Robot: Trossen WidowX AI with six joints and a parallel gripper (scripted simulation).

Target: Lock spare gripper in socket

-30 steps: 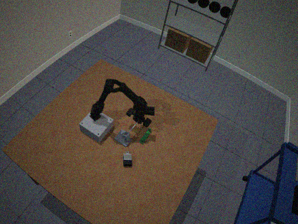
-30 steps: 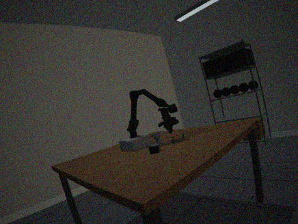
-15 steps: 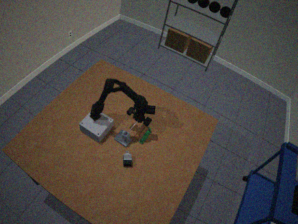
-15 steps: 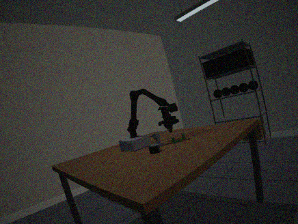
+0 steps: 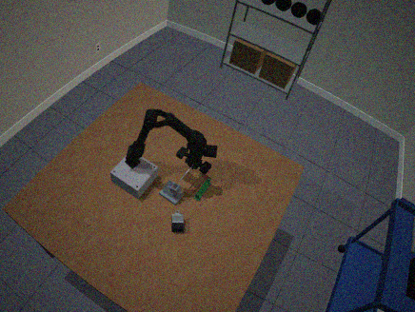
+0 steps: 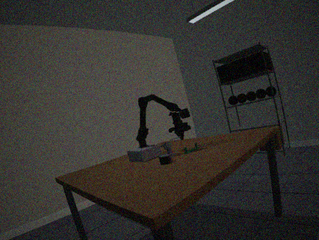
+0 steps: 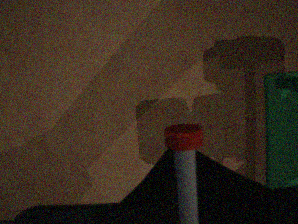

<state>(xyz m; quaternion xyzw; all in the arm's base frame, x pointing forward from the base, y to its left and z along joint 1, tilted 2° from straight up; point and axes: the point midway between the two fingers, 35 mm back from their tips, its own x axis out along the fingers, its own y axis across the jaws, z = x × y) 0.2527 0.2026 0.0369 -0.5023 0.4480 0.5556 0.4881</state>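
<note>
Now: the green holder 11 cm ahead of my gripper tip, 2 cm to the right of it and 6 cm below it. Also, from my gripper tip: spare gripper: 14 cm ahead, 27 cm to the right, 6 cm below; then socket mount: 1 cm ahead, 16 cm to the right, 3 cm below.
</note>
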